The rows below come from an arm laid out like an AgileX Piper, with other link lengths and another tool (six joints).
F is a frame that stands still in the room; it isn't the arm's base.
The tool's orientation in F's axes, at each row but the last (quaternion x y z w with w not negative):
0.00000 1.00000 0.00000 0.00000
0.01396 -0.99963 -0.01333 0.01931
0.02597 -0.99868 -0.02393 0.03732
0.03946 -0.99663 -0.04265 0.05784
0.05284 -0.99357 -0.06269 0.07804
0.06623 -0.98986 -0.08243 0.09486
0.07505 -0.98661 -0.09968 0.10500
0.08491 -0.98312 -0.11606 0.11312
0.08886 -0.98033 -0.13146 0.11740
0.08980 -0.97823 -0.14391 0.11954
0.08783 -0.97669 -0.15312 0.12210
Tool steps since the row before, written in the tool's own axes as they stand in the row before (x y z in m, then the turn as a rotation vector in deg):
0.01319 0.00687 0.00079 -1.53 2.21 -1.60
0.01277 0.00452 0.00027 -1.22 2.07 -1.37
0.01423 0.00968 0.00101 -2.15 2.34 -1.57
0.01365 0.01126 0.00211 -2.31 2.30 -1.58
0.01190 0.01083 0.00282 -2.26 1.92 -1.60
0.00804 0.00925 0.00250 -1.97 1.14 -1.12
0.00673 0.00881 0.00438 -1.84 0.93 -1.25
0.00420 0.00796 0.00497 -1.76 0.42 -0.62
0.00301 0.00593 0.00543 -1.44 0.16 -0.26
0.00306 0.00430 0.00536 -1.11 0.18 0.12
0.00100 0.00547 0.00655 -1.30 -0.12 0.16
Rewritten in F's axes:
-0.01319 0.00687 -0.00079 1.53 2.21 1.60
-0.01289 0.00416 0.00034 1.22 2.07 1.38
-0.01473 0.00894 0.00052 2.14 2.38 1.52
-0.01460 0.01021 0.00045 2.31 2.35 1.51
-0.01318 0.00965 0.00044 2.30 1.97 1.49
-0.00939 0.00824 0.00063 2.01 1.23 0.94
-0.00860 0.00819 -0.00103 1.94 0.99 1.04
-0.00636 0.00786 -0.00189 1.78 0.61 0.33
-0.00511 0.00630 -0.00282 1.42 0.39 -0.01
-0.00492 0.00480 -0.00305 1.00 0.43 -0.29
-0.00343 0.00674 -0.00408 1.21 0.20 -0.46

